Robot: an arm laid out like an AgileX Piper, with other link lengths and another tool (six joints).
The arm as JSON. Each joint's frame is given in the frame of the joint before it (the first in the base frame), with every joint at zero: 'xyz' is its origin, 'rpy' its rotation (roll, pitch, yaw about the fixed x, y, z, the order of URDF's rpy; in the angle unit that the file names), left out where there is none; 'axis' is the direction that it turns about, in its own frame. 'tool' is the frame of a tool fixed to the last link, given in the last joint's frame.
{
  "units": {
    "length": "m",
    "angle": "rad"
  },
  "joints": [
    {
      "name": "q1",
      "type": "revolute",
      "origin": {
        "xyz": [
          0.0,
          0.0,
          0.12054
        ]
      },
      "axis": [
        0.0,
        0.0,
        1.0
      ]
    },
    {
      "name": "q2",
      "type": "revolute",
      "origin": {
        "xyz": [
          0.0,
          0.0,
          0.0
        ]
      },
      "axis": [
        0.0,
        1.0,
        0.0
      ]
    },
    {
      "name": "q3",
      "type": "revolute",
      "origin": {
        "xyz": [
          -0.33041,
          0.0,
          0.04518
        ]
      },
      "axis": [
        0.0,
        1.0,
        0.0
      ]
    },
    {
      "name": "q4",
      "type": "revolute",
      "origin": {
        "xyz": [
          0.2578,
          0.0,
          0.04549
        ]
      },
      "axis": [
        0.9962,
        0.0,
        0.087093
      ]
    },
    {
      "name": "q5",
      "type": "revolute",
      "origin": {
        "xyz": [
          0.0,
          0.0,
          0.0
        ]
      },
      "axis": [
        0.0,
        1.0,
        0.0
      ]
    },
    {
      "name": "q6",
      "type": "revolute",
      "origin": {
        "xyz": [
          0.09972,
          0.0,
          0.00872
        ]
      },
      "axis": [
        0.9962,
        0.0,
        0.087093
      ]
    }
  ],
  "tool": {
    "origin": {
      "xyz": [
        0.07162,
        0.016,
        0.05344
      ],
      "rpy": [
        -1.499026,
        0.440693,
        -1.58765
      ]
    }
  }
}
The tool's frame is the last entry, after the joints.
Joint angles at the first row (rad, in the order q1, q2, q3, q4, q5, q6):
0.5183, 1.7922, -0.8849, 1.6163, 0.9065, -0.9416
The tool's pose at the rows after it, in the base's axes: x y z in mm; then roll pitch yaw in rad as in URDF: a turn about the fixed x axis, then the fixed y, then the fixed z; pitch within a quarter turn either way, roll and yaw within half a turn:
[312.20 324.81 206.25 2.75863 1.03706 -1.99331]
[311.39 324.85 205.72 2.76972 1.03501 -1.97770]
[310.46 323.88 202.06 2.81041 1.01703 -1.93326]
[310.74 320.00 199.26 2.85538 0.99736 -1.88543]
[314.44 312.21 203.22 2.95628 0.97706 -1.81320]
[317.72 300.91 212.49 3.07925 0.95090 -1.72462]
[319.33 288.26 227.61 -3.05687 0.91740 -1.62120]
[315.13 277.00 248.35 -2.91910 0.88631 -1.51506]
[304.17 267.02 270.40 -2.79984 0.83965 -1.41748]
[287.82 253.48 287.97 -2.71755 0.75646 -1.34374]
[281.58 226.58 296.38 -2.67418 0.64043 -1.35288]
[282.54 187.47 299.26 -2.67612 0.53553 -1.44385]
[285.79 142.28 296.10 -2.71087 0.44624 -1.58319]
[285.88 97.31 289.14 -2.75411 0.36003 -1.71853]
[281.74 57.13 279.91 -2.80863 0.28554 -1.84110]
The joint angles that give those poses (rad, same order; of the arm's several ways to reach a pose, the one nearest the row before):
0.5183, 1.7929, -0.8849, 1.6163, 0.9073, -0.9450
0.5183, 1.7929, -0.8849, 1.6093, 0.9072, -0.9471
0.5182, 1.7929, -0.8849, 1.5827, 0.8936, -0.9462
0.5089, 1.7895, -0.8849, 1.5456, 0.8840, -0.9431
0.4963, 1.7644, -0.8849, 1.5066, 0.8459, -0.9409
0.4770, 1.7225, -0.8849, 1.4484, 0.8063, -0.9303
0.4598, 1.6638, -0.8849, 1.3797, 0.7594, -0.9153
0.4474, 1.5924, -0.8849, 1.3055, 0.7306, -0.8932
0.4461, 1.5088, -0.8849, 1.2029, 0.7089, -0.8406
0.4451, 1.4156, -0.8849, 1.0344, 0.7067, -0.7389
0.4129, 1.3312, -0.8849, 0.8189, 0.7110, -0.5986
0.3379, 1.2592, -0.8849, 0.6177, 0.7516, -0.4528
0.2324, 1.2095, -0.8849, 0.4611, 0.8179, -0.3347
0.1145, 1.1792, -0.8849, 0.3454, 0.8946, -0.2674
-0.0026, 1.1659, -0.8849, 0.2674, 0.9734, -0.2364

